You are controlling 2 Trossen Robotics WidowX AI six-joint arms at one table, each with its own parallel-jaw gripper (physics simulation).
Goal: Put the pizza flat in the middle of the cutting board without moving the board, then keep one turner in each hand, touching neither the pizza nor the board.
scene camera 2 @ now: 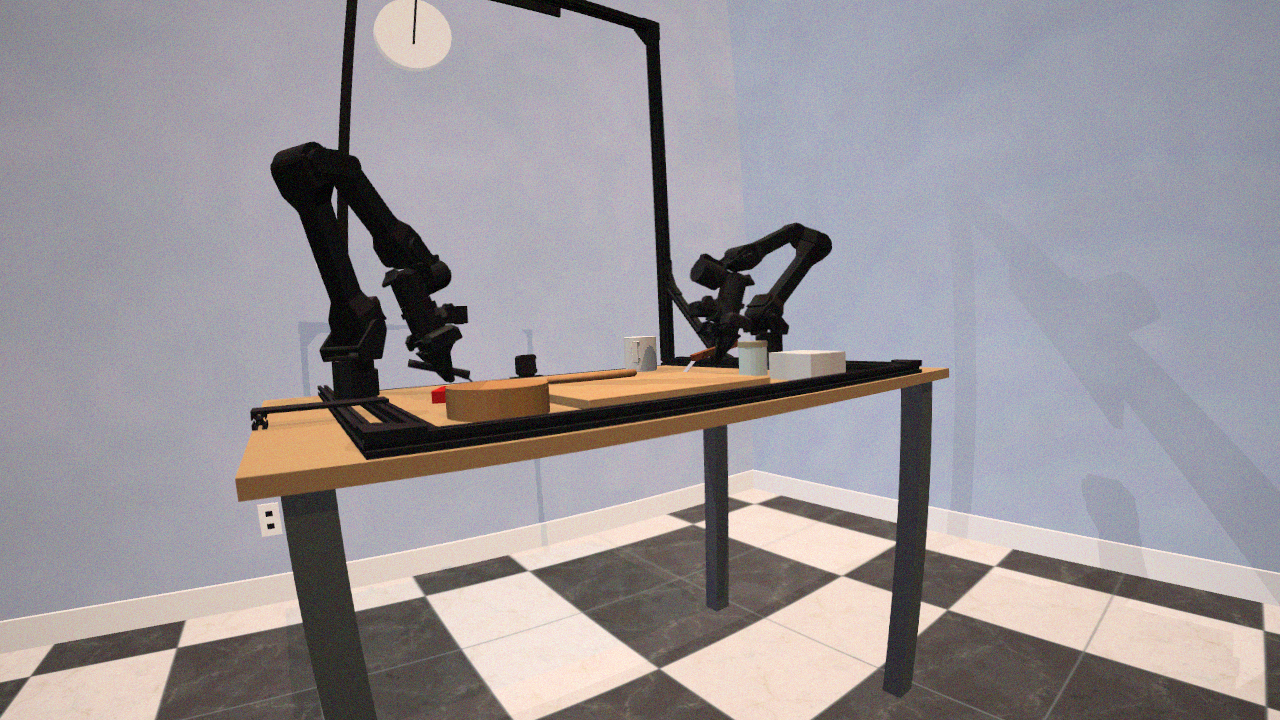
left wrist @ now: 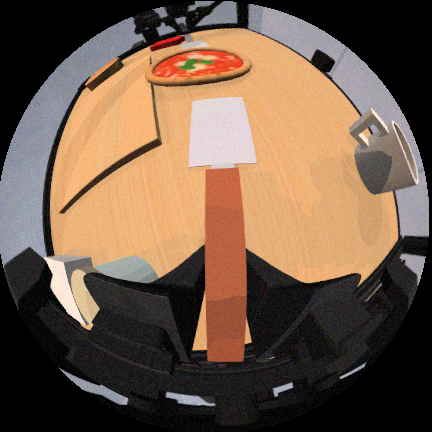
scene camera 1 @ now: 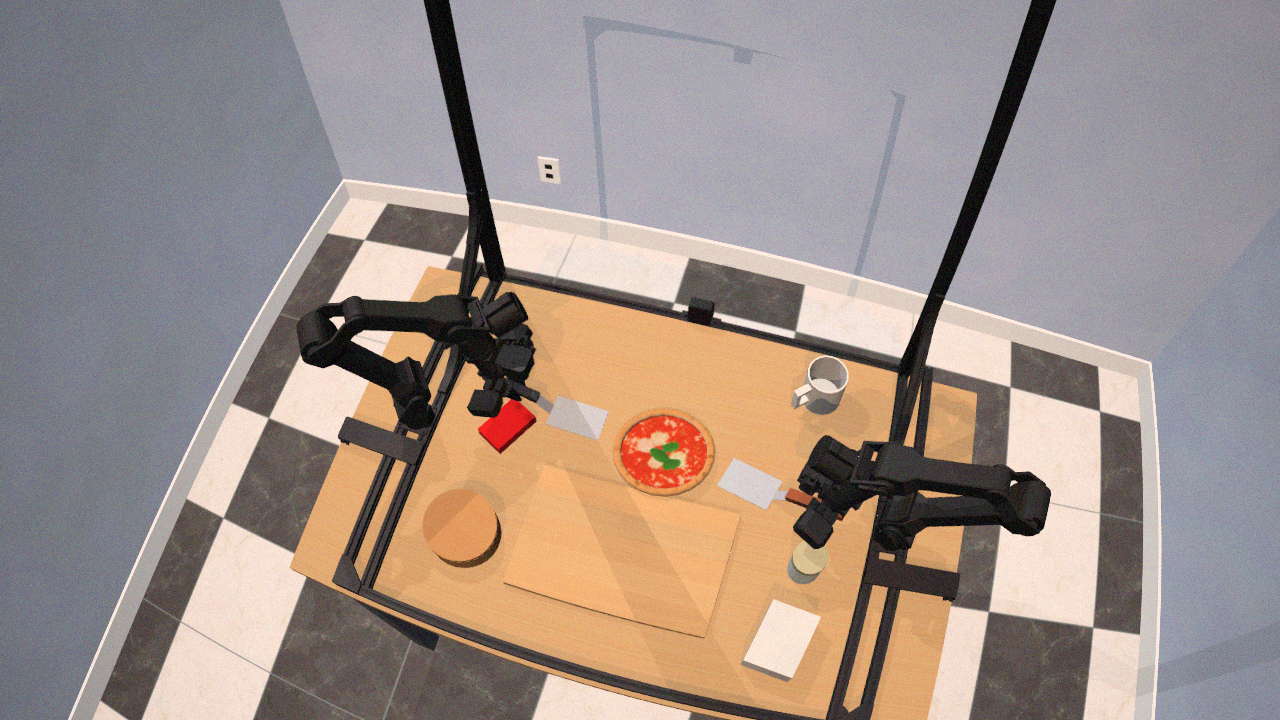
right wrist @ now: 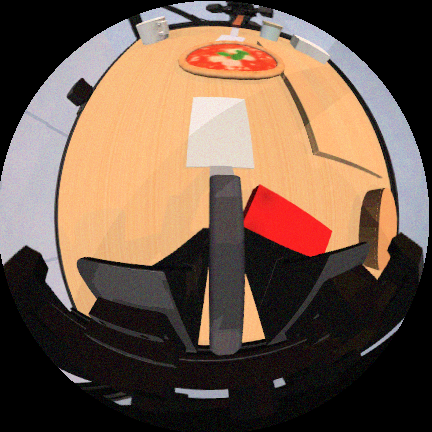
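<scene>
The pizza (scene camera 1: pixel 664 452) (left wrist: pixel 200 66) (right wrist: pixel 231 59) lies flat on the table, beyond the long upper edge of the cutting board (scene camera 1: pixel 626 559) (left wrist: pixel 120 120) (right wrist: pixel 350 125) in scene camera 1, not on it. My left gripper (scene camera 1: pixel 812 503) (left wrist: pixel 222 250) is shut on the brown-handled turner (scene camera 1: pixel 750 483) (left wrist: pixel 222 132); its blade is low, at the pizza's right, a small gap away. My right gripper (scene camera 1: pixel 514 386) (right wrist: pixel 222 232) is shut on the black-handled turner (scene camera 1: pixel 577 418) (right wrist: pixel 220 132); its blade is low at the pizza's left, apart from it. Whether the blades touch the table is unclear.
A red block (scene camera 1: pixel 507 425) (right wrist: pixel 287 220) lies beside the right gripper. A round wooden block (scene camera 1: pixel 460 526) is left of the board. A grey mug (scene camera 1: pixel 823 385) (left wrist: pixel 385 170) stands upper right. A jar (scene camera 1: pixel 808 562) and white box (scene camera 1: pixel 781 637) stand right of the board.
</scene>
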